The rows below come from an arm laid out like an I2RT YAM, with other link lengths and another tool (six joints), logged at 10 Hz.
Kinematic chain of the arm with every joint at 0, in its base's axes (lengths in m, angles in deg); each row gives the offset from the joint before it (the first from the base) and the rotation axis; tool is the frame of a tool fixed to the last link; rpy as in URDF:
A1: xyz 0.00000 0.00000 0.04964 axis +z
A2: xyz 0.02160 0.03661 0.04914 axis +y
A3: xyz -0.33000 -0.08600 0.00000 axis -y
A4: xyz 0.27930 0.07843 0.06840 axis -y
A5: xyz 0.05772 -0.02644 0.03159 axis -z
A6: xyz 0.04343 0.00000 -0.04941 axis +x
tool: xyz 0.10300 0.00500 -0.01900 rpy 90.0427 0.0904 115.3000
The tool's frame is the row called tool.
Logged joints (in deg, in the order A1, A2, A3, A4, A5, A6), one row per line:
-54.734 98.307 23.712 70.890 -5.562 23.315
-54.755 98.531 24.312 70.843 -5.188 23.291
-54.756 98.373 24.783 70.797 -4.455 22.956
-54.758 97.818 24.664 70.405 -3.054 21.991
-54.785 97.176 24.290 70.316 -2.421 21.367
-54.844 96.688 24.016 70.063 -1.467 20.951
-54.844 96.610 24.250 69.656 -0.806 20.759
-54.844 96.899 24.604 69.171 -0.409 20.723
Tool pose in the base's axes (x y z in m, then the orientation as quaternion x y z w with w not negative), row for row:
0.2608 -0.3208 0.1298 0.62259 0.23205 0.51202 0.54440
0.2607 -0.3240 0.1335 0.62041 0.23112 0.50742 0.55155
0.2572 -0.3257 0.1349 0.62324 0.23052 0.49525 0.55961
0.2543 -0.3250 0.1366 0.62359 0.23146 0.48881 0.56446
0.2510 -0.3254 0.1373 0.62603 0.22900 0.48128 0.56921
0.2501 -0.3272 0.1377 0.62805 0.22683 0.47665 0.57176
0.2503 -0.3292 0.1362 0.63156 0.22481 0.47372 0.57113
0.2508 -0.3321 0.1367 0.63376 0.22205 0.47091 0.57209
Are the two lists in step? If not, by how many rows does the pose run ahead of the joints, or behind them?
The pose runs 1 row ahead of the joints: the pose in row i belongs to the joints in row i + 1.
